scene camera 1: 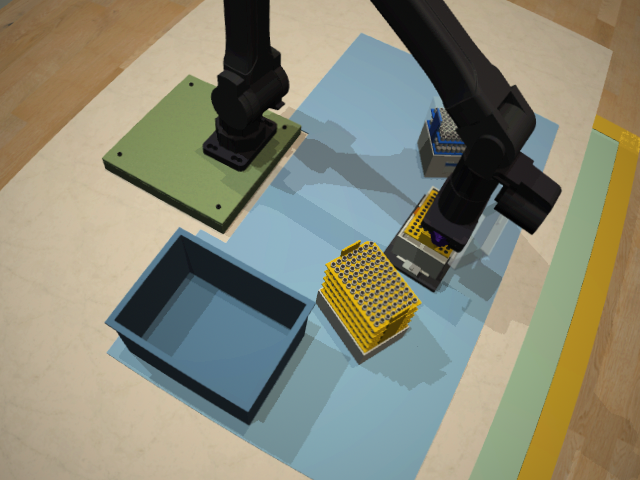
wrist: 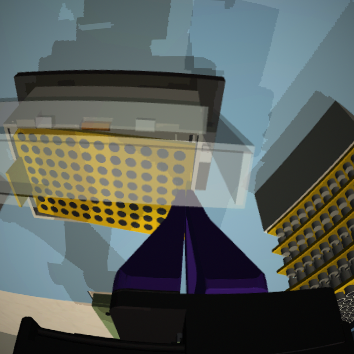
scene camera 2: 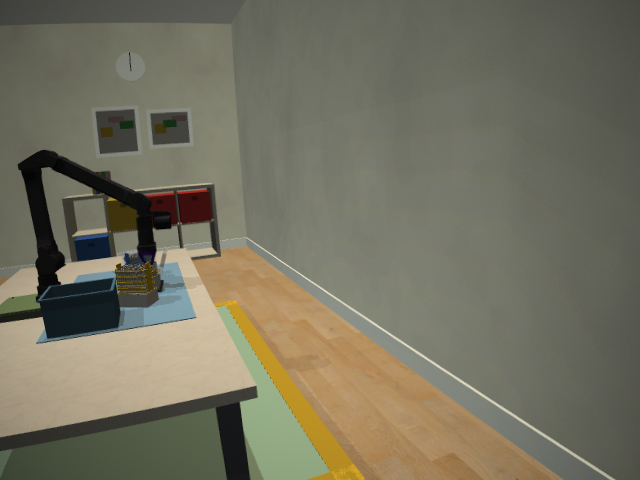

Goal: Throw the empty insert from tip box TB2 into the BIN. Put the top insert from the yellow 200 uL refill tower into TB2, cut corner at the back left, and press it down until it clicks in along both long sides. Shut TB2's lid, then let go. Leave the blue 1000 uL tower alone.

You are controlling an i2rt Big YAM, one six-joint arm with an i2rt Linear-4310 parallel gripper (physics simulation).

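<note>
TB2 [scene camera 1: 421, 260] [wrist: 215, 92] stands on the mat with its clear lid [scene camera 1: 491, 232] [wrist: 237, 175] raised and tilted. A yellow insert [scene camera 1: 421, 222] [wrist: 100, 207] with empty holes lies in TB2; its seating is partly hidden. My gripper [scene camera 1: 438, 237] [scene camera 2: 147, 256] [wrist: 184, 197] is shut and empty, pointing down at TB2 near one end of the insert. In the wrist view the lid overlaps the fingertips; contact cannot be told. The yellow refill tower [scene camera 1: 372, 284] [scene camera 2: 135, 284] [wrist: 320, 225] stands beside TB2, its top insert full of tips. The BIN [scene camera 1: 186, 380] [scene camera 2: 85, 315] shows no insert inside.
The blue tower [scene camera 1: 436, 160] [scene camera 2: 127, 258] stands beyond TB2, partly hidden by the arm. The arm's base is on a green board [scene camera 1: 160, 144] behind the BIN. The blue mat [scene camera 1: 310, 403] lies under the boxes on the table.
</note>
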